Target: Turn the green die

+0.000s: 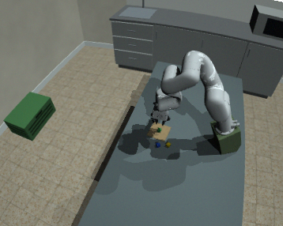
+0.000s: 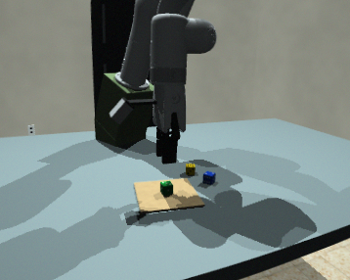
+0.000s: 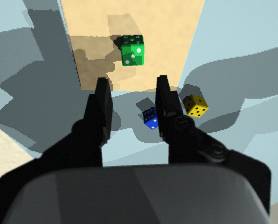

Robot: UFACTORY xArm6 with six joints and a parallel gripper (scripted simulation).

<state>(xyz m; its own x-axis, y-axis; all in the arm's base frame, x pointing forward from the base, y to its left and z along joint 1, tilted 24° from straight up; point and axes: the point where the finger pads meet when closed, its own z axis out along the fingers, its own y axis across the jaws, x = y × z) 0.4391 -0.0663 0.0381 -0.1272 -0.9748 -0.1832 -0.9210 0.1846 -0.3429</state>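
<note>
The green die lies 9 cm below my hand. From my hand the other things lie so: yellow die 11 cm to the left, 10 cm below, 8 cm behind; tan mat 11 cm below; blue die 13 cm to the left, 10 cm below, 1 cm behind.
</note>
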